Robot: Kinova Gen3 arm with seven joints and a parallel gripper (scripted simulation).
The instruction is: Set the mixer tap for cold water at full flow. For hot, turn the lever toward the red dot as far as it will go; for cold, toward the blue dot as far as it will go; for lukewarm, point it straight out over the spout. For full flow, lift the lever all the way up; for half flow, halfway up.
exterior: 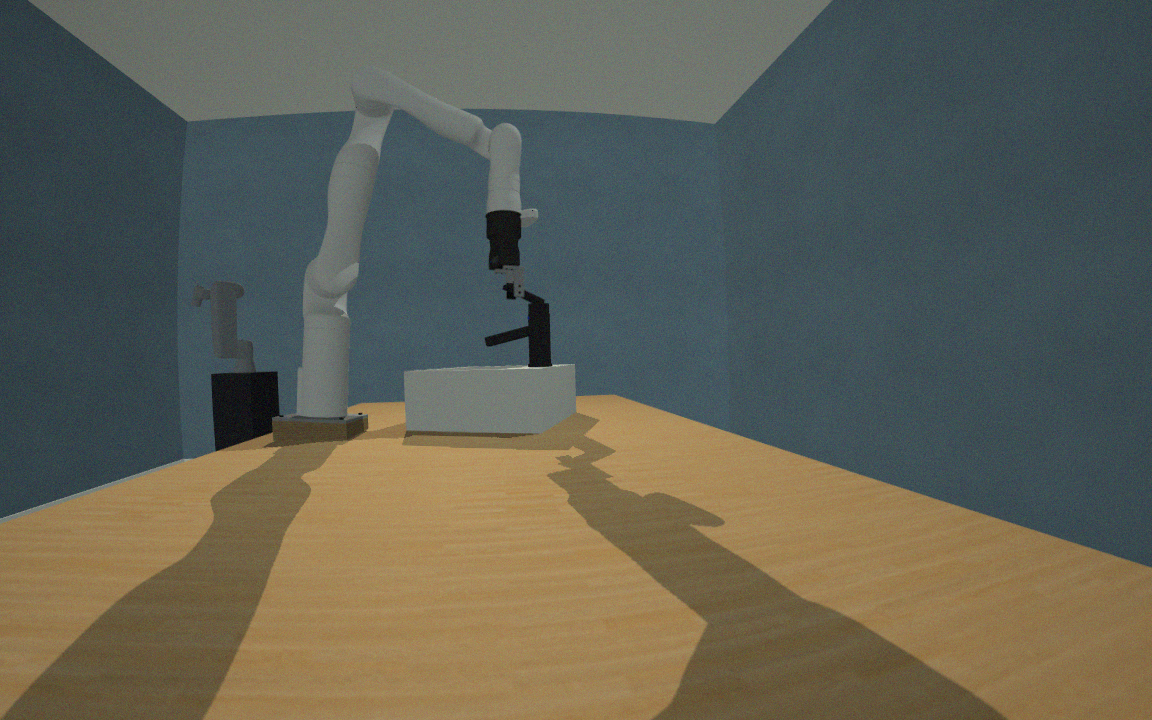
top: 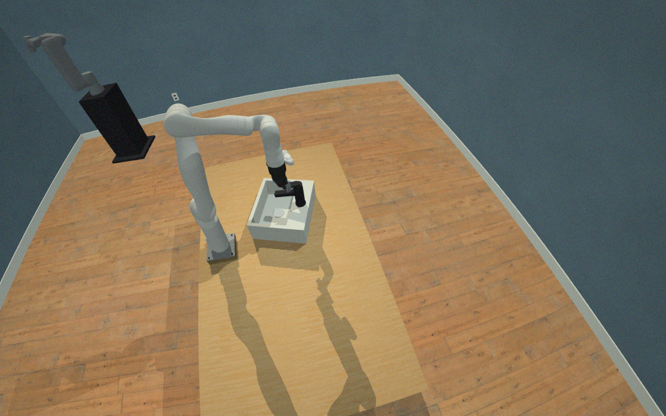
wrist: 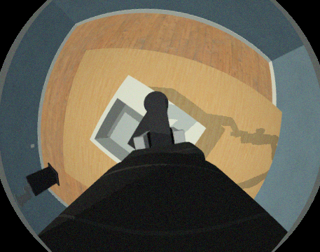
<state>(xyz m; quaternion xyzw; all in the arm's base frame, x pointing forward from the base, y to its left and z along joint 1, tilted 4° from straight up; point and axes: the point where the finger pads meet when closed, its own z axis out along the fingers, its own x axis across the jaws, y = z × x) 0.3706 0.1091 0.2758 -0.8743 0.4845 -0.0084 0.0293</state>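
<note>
My gripper is now 2 cm short of the lever, 1 cm to the right of it and 1 cm above it. The rest, counted from my hand: white basin (7 cm behind, 6 cm to the left, 25 cm below).
</note>
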